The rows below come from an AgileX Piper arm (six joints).
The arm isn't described. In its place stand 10 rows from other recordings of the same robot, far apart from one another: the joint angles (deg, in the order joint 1, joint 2, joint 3, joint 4, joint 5, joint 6), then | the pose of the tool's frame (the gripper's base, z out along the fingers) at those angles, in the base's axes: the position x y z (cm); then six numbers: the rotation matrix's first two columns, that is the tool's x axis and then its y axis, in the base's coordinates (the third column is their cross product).
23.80, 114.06, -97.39, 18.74, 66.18, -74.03 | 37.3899 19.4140 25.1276 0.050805 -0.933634 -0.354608 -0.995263 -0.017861 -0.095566
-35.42, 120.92, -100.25, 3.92, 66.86, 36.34 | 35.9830 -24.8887 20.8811 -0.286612 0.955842 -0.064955 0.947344 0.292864 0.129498
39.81, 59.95, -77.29, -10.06, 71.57, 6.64 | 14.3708 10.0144 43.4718 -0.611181 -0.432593 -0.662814 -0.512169 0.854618 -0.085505
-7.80, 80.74, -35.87, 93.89, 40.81, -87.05 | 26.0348 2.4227 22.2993 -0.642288 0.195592 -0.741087 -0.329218 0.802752 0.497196
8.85, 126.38, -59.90, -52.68, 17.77, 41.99 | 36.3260 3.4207 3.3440 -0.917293 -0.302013 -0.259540 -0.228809 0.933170 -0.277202
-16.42, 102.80, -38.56, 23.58, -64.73, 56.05 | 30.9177 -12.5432 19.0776 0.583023 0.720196 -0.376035 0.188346 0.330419 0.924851
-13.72, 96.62, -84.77, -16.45, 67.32, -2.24 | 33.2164 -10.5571 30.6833 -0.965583 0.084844 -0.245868 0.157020 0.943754 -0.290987
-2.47, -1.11, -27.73, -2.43, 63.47, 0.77 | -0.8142 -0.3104 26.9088 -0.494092 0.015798 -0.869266 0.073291 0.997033 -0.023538
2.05, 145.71, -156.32, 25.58, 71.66, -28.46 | 53.7526 5.6560 27.1492 -0.669708 -0.334566 -0.662990 -0.531759 0.839237 0.113641
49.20, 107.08, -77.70, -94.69, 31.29, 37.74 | 31.6458 29.4531 26.9523 0.153641 -0.929344 -0.335729 -0.380632 0.257881 -0.888041
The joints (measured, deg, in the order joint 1, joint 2, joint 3, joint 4, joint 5, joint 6), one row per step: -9.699, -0.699, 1.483, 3.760, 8.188, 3.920; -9.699, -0.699, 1.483, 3.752, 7.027, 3.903; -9.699, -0.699, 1.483, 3.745, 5.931, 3.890; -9.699, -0.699, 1.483, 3.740, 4.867, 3.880; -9.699, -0.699, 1.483, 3.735, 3.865, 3.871; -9.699, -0.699, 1.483, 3.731, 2.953, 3.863; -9.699, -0.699, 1.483, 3.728, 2.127, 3.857; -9.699, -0.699, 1.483, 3.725, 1.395, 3.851; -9.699, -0.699, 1.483, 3.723, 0.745, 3.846; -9.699, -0.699, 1.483, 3.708, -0.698, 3.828; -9.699, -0.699, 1.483, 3.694, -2.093, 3.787; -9.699, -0.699, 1.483, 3.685, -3.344, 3.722; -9.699, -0.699, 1.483, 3.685, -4.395, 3.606; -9.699, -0.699, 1.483, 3.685, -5.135, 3.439; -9.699, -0.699, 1.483, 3.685, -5.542, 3.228; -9.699, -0.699, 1.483, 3.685, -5.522, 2.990; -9.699, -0.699, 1.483, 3.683, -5.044, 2.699; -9.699, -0.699, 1.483, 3.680, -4.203, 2.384
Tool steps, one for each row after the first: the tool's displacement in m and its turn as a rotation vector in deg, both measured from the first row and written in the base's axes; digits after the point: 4 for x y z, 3 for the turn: 0.0001, -0.0001, 0.0018, -0.214, -1.139, -0.075; 0.0001, -0.0003, 0.0036, -0.413, -2.214, -0.147; 0.0002, -0.0004, 0.0053, -0.602, -3.259, -0.216; 0.0001, -0.0005, 0.0068, -0.779, -4.243, -0.282; 0.0001, -0.0006, 0.0083, -0.940, -5.139, -0.342; 0.0001, -0.0006, 0.0096, -1.084, -5.951, -0.396; 0.0000, -0.0007, 0.0108, -1.212, -6.670, -0.444; -0.0001, -0.0008, 0.0118, -1.325, -7.309, -0.487; -0.0003, -0.0009, 0.0141, -1.594, -8.724, -0.582; -0.0005, -0.0010, 0.0163, -1.876, -10.088, -0.674; -0.0008, -0.0011, 0.0182, -2.153, -11.307, -0.758; -0.0010, -0.0011, 0.0199, -2.440, -12.322, -0.833; -0.0012, -0.0012, 0.0210, -2.725, -13.023, -0.891; -0.0013, -0.0012, 0.0217, -3.000, -13.388, -0.929; -0.0013, -0.0012, 0.0216, -3.232, -13.328, -0.940; -0.0012, -0.0012, 0.0209, -3.443, -12.809, -0.919; -0.0010, -0.0011, 0.0196, -3.620, -11.928, -0.867
